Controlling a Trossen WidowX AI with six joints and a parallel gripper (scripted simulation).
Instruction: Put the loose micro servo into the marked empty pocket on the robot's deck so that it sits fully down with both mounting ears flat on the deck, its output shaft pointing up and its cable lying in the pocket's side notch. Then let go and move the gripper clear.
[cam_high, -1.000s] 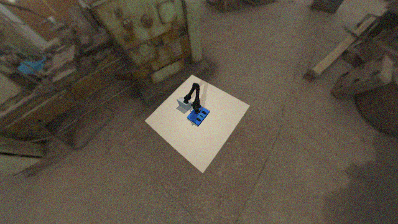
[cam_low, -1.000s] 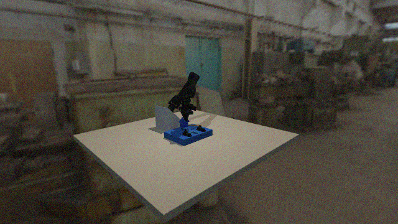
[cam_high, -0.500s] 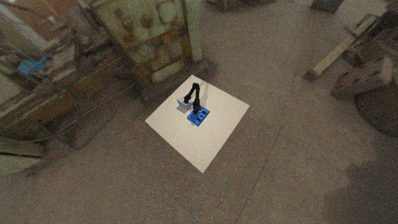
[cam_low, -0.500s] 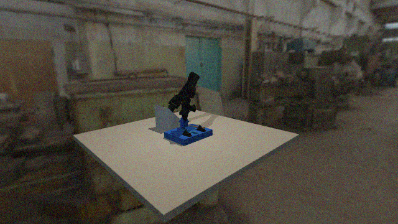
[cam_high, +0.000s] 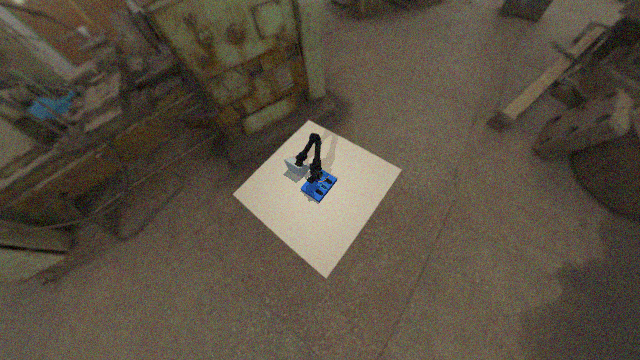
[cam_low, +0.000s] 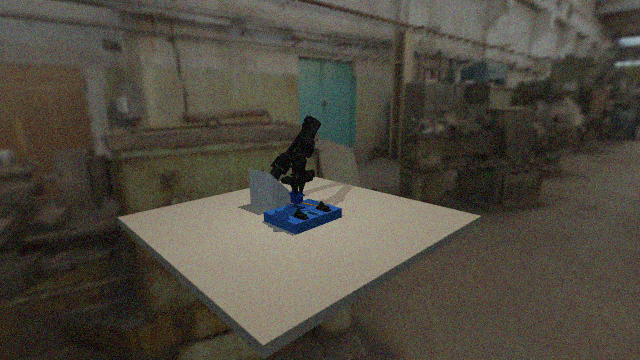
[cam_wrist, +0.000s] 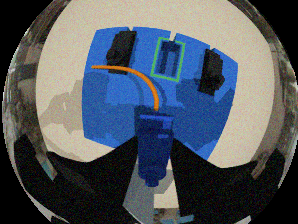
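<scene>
The blue robot deck lies 10 cm below my gripper tip and 1 cm behind it.
</scene>
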